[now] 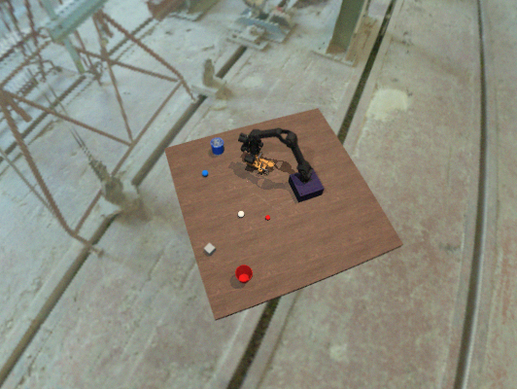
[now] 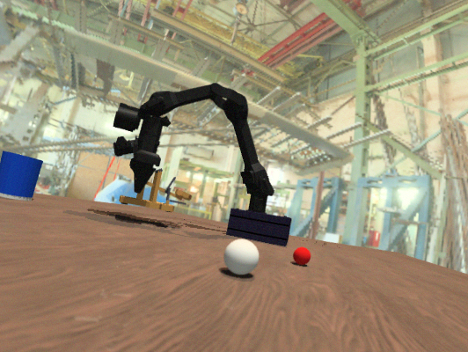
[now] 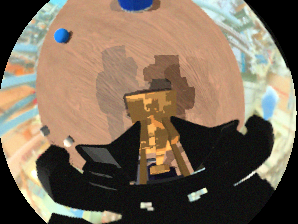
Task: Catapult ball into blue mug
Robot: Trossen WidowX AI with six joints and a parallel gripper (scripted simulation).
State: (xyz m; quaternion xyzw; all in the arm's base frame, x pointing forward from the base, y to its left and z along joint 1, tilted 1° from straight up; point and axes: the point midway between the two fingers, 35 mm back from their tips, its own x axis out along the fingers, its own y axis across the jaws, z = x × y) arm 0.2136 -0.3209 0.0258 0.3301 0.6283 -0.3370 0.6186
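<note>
Now: the small red ball 140 mm ahead of my gripper tip, 410 mm to the left of it and 60 mm below it. Also, from my gripper tip: catapult 30 mm behind, 70 mm to the left, 20 mm above; then blue ball 340 mm ahead, 100 mm to the right, 50 mm below; then blue mug 160 mm ahead, 240 mm to the right, 40 mm below.
</note>
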